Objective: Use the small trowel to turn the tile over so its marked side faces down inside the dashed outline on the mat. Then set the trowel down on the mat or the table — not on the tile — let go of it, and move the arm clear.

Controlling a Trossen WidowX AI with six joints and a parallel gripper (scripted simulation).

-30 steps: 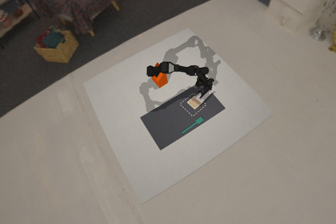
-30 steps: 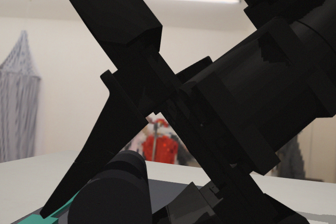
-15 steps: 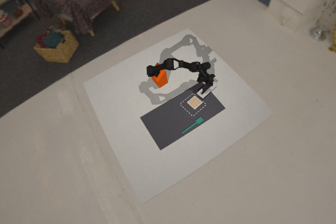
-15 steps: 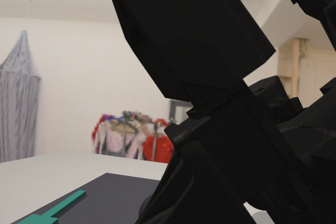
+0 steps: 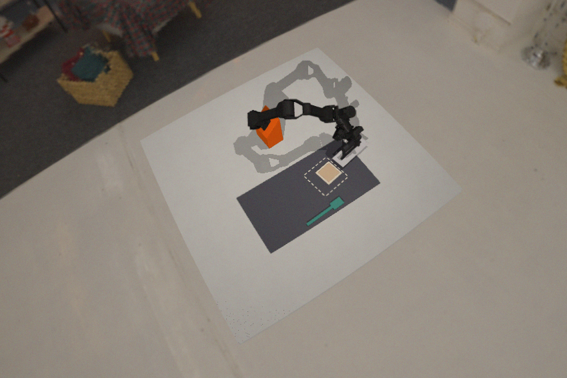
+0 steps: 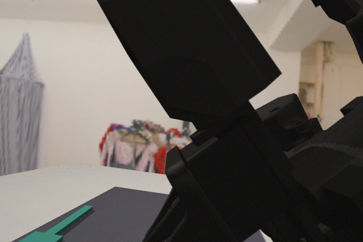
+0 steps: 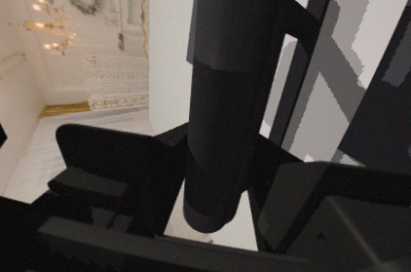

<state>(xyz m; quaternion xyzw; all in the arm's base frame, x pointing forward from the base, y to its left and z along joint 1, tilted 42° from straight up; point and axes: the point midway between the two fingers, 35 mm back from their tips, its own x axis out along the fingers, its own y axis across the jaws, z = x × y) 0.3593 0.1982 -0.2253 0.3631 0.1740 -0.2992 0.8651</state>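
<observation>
My gripper tip is now 180 mm to the left of the tan square tile and 70 mm above it. From my gripper tip the other things lie so: teal trowel 150 mm ahead, 310 mm to the right, 70 mm below; then dark mat 10 mm ahead, 330 mm to the right, 90 mm below.
</observation>
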